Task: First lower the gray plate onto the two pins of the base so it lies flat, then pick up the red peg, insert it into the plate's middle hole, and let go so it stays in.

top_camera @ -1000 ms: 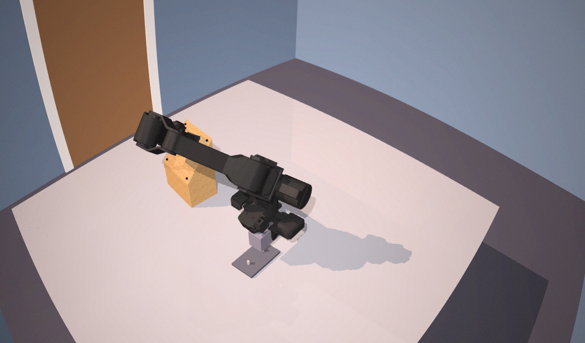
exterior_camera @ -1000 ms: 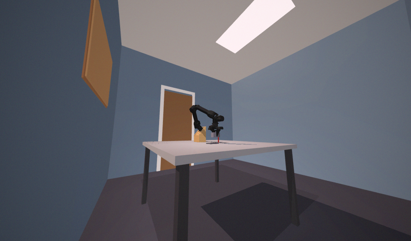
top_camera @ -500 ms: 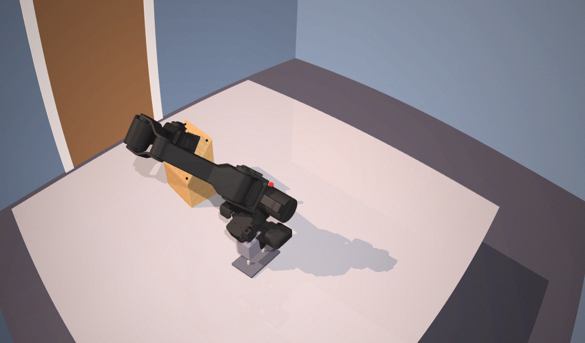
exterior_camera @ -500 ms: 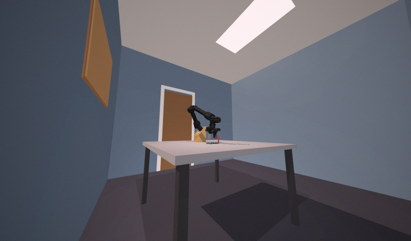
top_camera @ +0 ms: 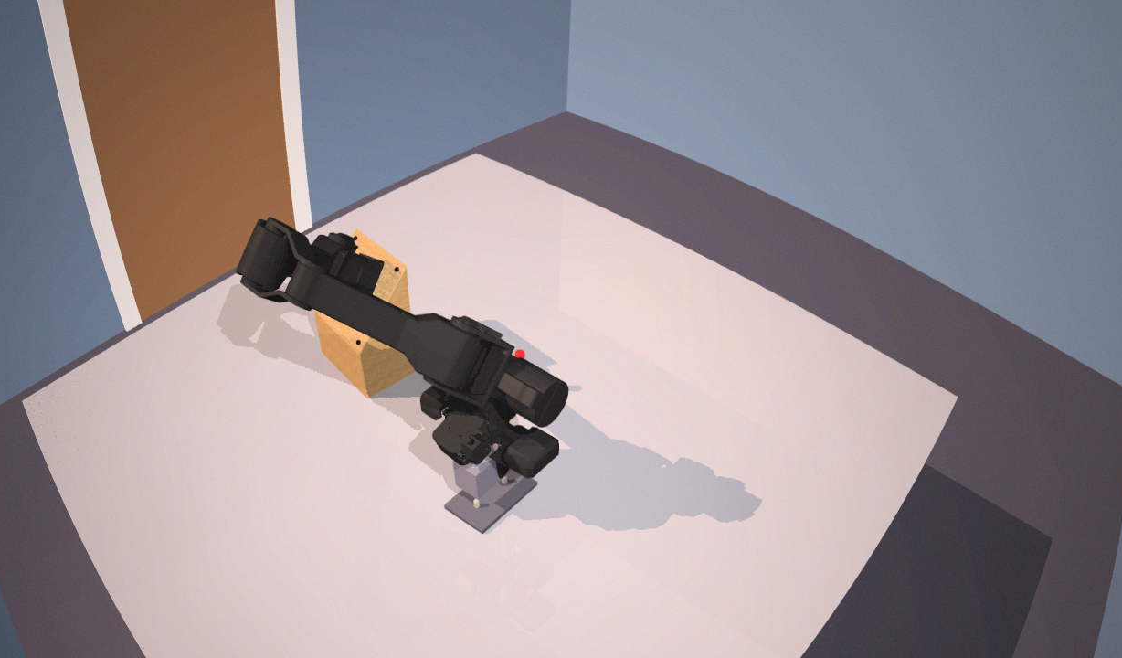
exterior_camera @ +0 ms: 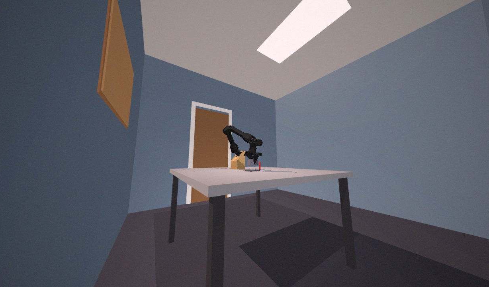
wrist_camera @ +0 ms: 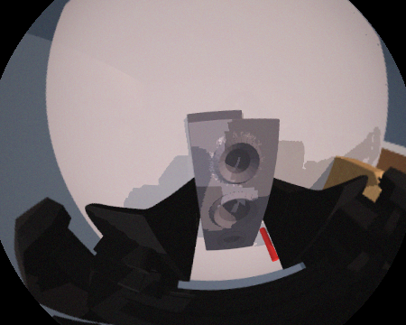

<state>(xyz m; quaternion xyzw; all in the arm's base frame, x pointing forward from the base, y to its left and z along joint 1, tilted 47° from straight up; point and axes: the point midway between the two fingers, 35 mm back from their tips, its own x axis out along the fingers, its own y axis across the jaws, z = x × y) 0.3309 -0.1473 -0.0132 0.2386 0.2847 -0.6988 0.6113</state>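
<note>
My gripper tip is 50 mm above the dark gray base. Also, from my gripper tip: red peg 190 mm to the left, 110 mm behind, 20 mm below; then gray plate 30 mm above.
</note>
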